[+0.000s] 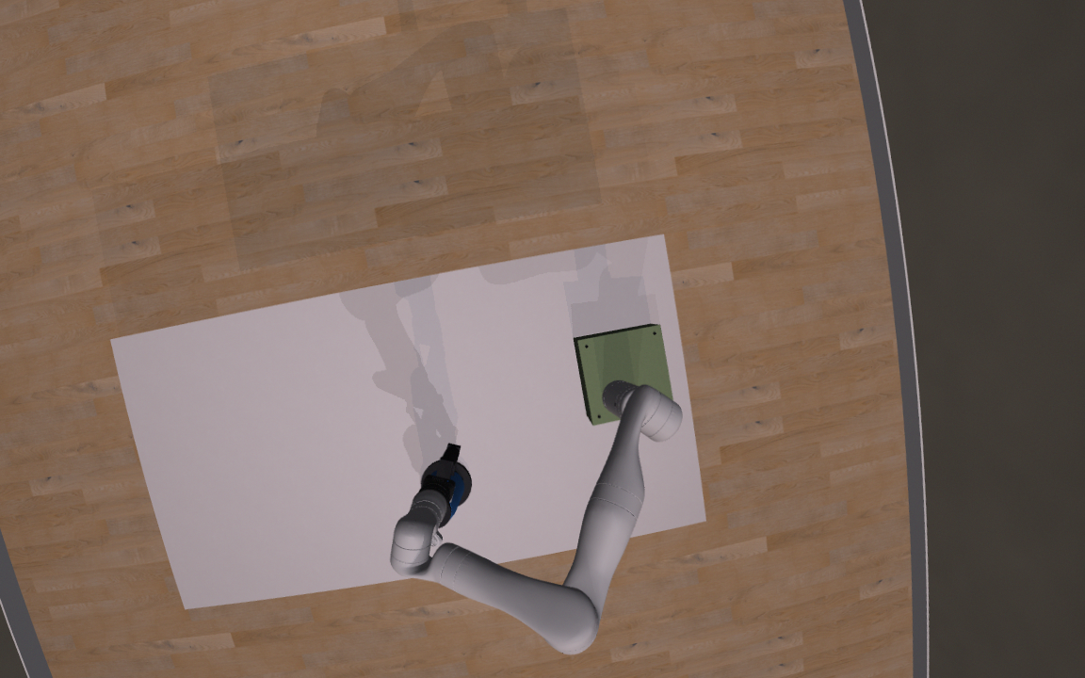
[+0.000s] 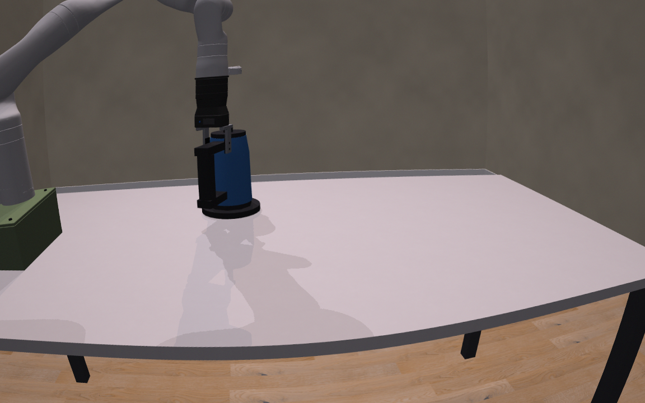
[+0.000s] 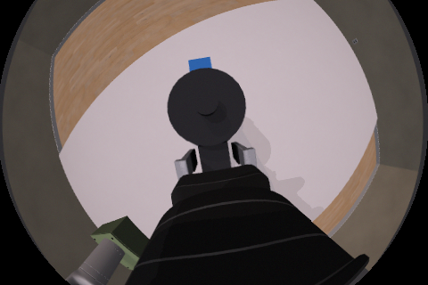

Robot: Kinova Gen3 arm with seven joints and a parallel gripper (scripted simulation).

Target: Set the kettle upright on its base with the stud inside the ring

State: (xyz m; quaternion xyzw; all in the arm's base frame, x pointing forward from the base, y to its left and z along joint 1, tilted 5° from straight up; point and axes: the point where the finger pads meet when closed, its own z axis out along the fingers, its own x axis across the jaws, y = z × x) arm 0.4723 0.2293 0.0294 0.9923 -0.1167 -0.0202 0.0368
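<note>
My gripper is now 60 mm above the blue kettle, 30 mm to the right of it and 10 mm short of it. From my hand the other things lie so: round black base 160 mm below, 60 mm to the left, 10 mm ahead.
</note>
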